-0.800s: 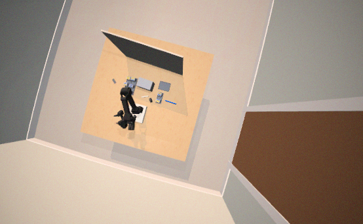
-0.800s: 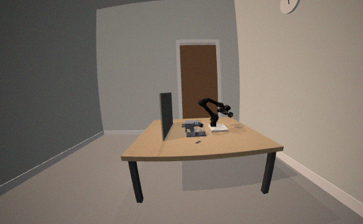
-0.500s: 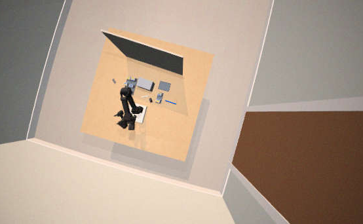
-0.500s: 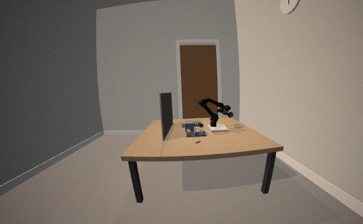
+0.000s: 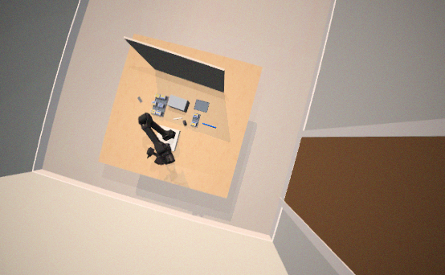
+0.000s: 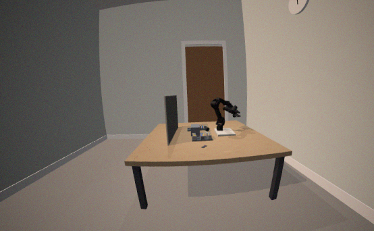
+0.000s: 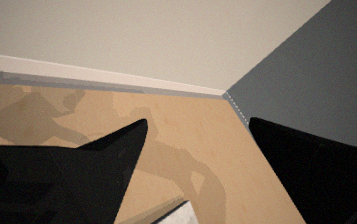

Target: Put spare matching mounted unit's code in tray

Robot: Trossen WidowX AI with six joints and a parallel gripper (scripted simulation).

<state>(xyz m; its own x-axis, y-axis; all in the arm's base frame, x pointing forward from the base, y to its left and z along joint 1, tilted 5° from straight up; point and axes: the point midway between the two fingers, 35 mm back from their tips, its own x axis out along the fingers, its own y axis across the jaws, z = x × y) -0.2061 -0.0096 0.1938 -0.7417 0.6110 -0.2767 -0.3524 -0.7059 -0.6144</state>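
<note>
Now: the flat grey holder plate 43 cm ahead of my gripper tip, 18 cm to the right of it and 20 cm below it. From my gripper tip the other things lie so: blue rod: 43 cm ahead, 32 cm to the right, 20 cm below; mounted unit: 52 cm ahead, 1 cm to the left, 16 cm below; dark round object: 38 cm ahead, 10 cm to the right, 18 cm below.
</note>
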